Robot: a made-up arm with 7 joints. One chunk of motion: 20 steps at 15 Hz.
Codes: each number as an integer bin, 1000 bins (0 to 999) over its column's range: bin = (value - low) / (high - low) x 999, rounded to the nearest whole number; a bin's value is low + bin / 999 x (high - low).
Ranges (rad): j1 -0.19..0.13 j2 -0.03..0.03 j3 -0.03..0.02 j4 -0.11..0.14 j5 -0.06..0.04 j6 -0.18..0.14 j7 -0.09..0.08
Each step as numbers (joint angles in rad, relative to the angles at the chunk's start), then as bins.
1 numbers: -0.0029 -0.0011 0.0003 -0.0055 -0.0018 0.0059 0.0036
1 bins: 584 481 605 418 581 580 550
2 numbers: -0.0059 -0.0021 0.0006 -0.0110 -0.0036 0.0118 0.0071
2 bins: 575 465 611 396 563 599 571
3 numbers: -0.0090 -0.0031 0.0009 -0.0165 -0.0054 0.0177 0.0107
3 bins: 565 448 617 374 545 617 592
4 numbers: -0.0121 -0.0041 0.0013 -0.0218 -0.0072 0.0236 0.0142
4 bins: 555 431 625 352 527 636 612
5 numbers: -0.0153 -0.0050 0.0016 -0.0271 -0.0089 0.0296 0.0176
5 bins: 545 416 631 331 510 654 632
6 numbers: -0.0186 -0.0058 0.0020 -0.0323 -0.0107 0.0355 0.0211
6 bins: 535 403 639 310 493 673 653
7 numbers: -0.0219 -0.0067 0.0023 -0.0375 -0.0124 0.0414 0.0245
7 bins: 525 388 645 290 476 691 673
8 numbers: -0.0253 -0.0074 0.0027 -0.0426 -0.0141 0.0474 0.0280
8 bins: 514 376 653 269 459 710 693
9 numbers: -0.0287 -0.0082 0.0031 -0.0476 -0.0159 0.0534 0.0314
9 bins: 504 363 661 249 441 729 713
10 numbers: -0.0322 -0.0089 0.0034 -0.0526 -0.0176 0.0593 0.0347
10 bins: 493 351 667 229 424 747 733
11 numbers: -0.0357 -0.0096 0.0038 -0.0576 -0.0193 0.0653 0.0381
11 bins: 482 340 675 209 407 766 753
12 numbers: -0.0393 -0.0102 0.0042 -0.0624 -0.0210 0.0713 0.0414
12 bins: 470 330 683 190 390 785 772
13 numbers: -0.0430 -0.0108 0.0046 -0.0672 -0.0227 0.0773 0.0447
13 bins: 459 320 691 171 373 803 792
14 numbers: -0.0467 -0.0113 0.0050 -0.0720 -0.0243 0.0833 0.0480
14 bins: 447 311 699 152 357 822 811
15 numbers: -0.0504 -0.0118 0.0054 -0.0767 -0.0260 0.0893 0.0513
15 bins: 436 303 707 133 340 841 830
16 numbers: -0.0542 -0.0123 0.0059 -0.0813 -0.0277 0.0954 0.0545
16 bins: 424 295 717 115 323 860 849
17 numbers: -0.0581 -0.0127 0.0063 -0.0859 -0.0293 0.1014 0.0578
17 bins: 412 288 725 96 307 878 869
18 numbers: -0.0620 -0.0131 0.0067 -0.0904 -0.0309 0.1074 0.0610
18 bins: 400 281 733 78 291 897 887
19 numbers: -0.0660 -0.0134 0.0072 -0.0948 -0.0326 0.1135 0.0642
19 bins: 387 276 743 61 274 916 906
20 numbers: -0.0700 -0.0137 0.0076 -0.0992 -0.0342 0.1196 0.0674
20 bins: 375 271 751 43 258 935 925
